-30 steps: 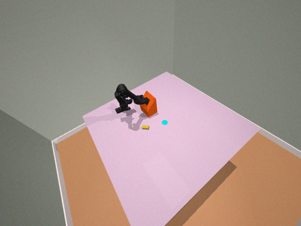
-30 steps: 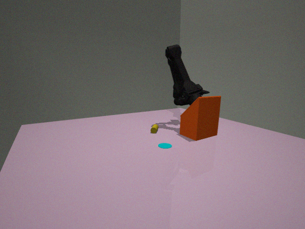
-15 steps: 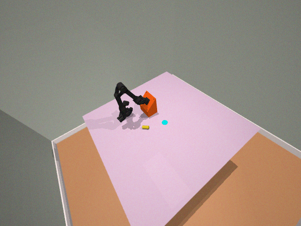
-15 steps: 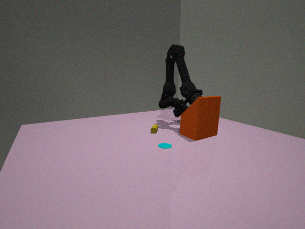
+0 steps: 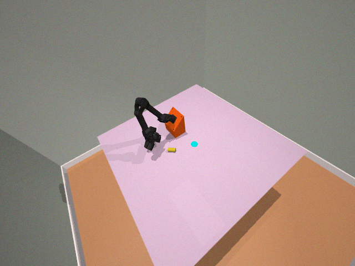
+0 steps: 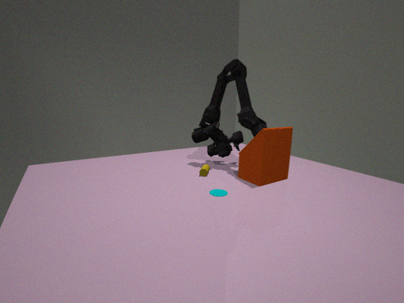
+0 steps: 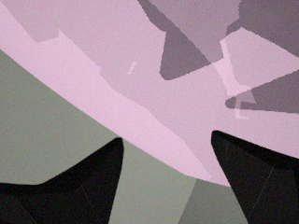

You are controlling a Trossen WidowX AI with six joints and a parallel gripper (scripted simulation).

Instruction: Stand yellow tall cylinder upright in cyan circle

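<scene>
The yellow tall cylinder is 240 mm ahead of my gripper tip, 90 mm to the left of it and 30 mm below it. Round my gripper tip: cyan circle 320 mm ahead, 280 mm to the left, 40 mm below.
</scene>
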